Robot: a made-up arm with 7 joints.
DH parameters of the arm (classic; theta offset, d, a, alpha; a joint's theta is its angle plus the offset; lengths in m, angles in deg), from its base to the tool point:
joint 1: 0 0.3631 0 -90
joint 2: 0 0 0 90
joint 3: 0 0.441 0.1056 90
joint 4: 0 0 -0.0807 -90
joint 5: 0 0.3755 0 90
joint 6: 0 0 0.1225 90
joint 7: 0 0 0 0
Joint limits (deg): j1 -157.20..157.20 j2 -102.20..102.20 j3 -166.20..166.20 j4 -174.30..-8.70 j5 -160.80..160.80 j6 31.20..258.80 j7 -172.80..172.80
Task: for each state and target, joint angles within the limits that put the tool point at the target. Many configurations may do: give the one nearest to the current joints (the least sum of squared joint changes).
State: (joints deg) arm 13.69 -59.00 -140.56 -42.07 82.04 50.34 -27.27
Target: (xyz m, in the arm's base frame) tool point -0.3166 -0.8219 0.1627
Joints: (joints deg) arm 46.13 -83.59 -139.26 -52.85 81.54 55.00 -27.27
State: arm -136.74 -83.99 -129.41 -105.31 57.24 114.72 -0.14
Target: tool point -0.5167 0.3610 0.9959
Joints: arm -90.68 -27.91 -88.62 -67.55 51.69 108.15 -0.14
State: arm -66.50 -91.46 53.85 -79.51 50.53 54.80 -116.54
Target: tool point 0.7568 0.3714 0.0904
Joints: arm -118.58 -102.20 98.94 -59.83 56.85 64.62 -116.54
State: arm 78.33 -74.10 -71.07 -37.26 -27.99 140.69 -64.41
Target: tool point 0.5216 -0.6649 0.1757
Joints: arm 90.75 -102.20 -99.82 -78.03 -28.99 142.03 -64.41
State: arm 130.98 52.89 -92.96 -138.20 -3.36 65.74 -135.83
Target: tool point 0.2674 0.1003 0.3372
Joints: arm 110.04 55.01 -85.12 -161.91 -1.93 66.08 -135.83
